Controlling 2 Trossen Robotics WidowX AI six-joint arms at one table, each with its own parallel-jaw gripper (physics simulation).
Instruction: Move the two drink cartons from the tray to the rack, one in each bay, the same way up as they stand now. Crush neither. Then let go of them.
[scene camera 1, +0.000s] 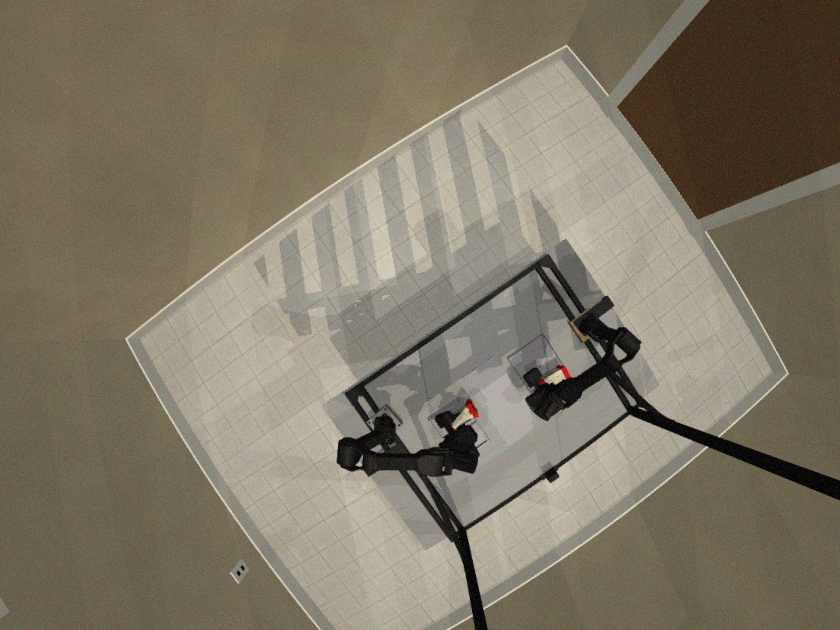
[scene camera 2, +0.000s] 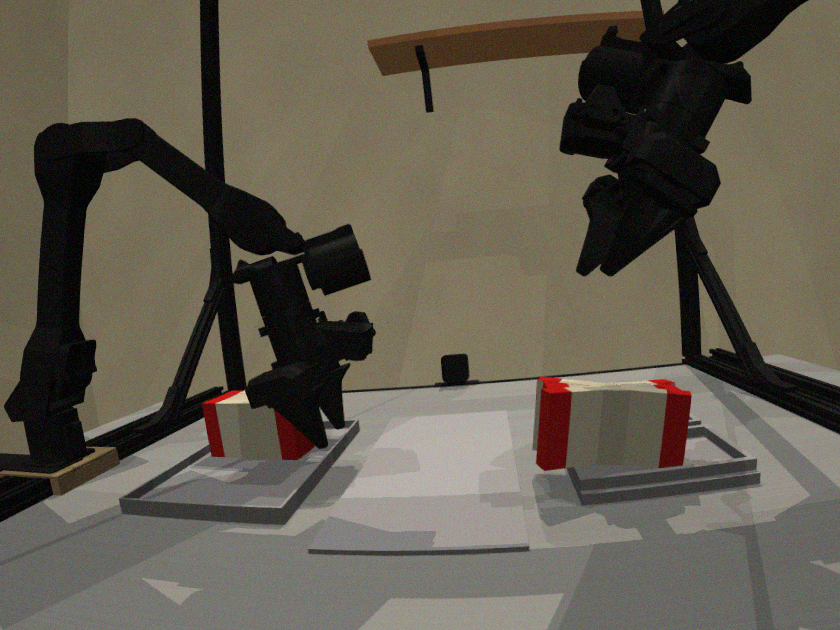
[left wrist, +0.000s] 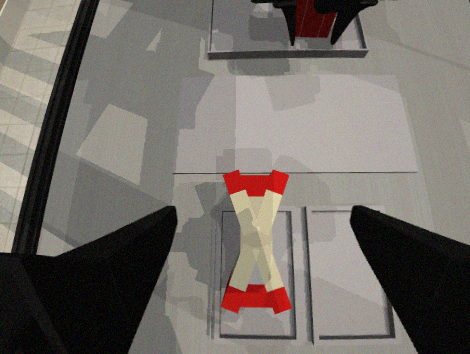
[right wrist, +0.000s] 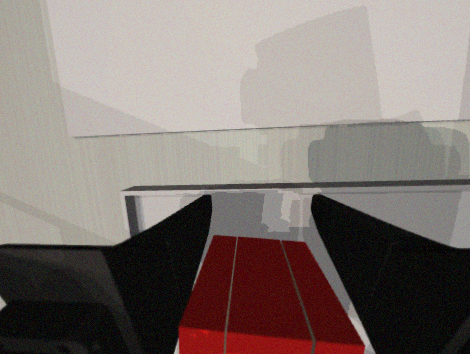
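Where they show: left gripper, fingertip midpoint: (scene camera 1: 466, 423) (scene camera 2: 591, 274) (left wrist: 263, 214); right gripper, fingertip midpoint: (scene camera 1: 532, 391) (scene camera 2: 332, 437) (left wrist: 312, 43) (right wrist: 261, 201); left arm's base at its link origin: (scene camera 1: 384, 423); right arm's base at its link origin: (scene camera 1: 586, 325) (scene camera 2: 59, 459).
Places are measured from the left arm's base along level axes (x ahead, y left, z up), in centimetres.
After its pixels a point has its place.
One carton (scene camera 1: 463, 415) {x 25.7, y -16.4, z 4.3 cm} (scene camera 2: 614, 427) {x 24.6, y -15.2, z 0.7 cm} (left wrist: 256, 240) {x 24.1, y -16.6, z 4.0 cm}, red-ended and cream, pinched at its waist, is at the left bay of the two-bay rack (scene camera 2: 668, 486) {x 21.6, y -11.1, z -3.5 cm} (left wrist: 301, 280) {x 18.8, y -21.7, z -3.4 cm} in the left wrist view. In scene camera 2 one end juts past the rack; its seating is hidden. The rack's other bay is empty. My left gripper (scene camera 2: 594, 271) {x 25.5, y -16.7, z 13.9 cm} (left wrist: 263, 214) {x 25.5, y -16.7, z 13.9 cm} is open, high above it. The other carton (scene camera 2: 247, 430) {x 61.7, y -27.9, z -0.3 cm} (left wrist: 314, 22) {x 55.1, y -30.1, z -1.0 cm} (right wrist: 265, 280) {x 55.1, y -29.7, z 0.3 cm} is upright in the tray (scene camera 2: 203, 515) {x 61.2, y -13.9, z -3.9 cm} (left wrist: 287, 54) {x 51.8, y -25.7, z -3.6 cm} (right wrist: 300, 186) {x 51.7, y -26.8, z -3.2 cm}. My right gripper (scene camera 2: 329, 436) {x 52.0, y -29.4, z -2.2 cm} (left wrist: 312, 43) {x 52.0, y -29.4, z -2.2 cm} (right wrist: 261, 201) {x 52.0, y -29.4, z -2.2 cm} is partly open, its fingers around the red end; contact is unclear.
A pale flat board (scene camera 2: 441, 447) {x 39.6, y -28.3, z -4.0 cm} (left wrist: 300, 130) {x 38.3, y -25.2, z -4.0 cm} (right wrist: 150, 75) {x 43.3, y -35.2, z -4.0 cm} lies between tray and rack. Dark frame rails (left wrist: 52, 120) {x 44.4, y 11.8, z -2.4 cm} run along the table's edges, with upright posts (scene camera 2: 211, 101) {x 78.0, y -63.1, z 54.4 cm} behind the arms. A small black box (scene camera 2: 454, 368) {x 36.1, y -59.8, z -1.2 cm} stands at the far edge in scene camera 2.
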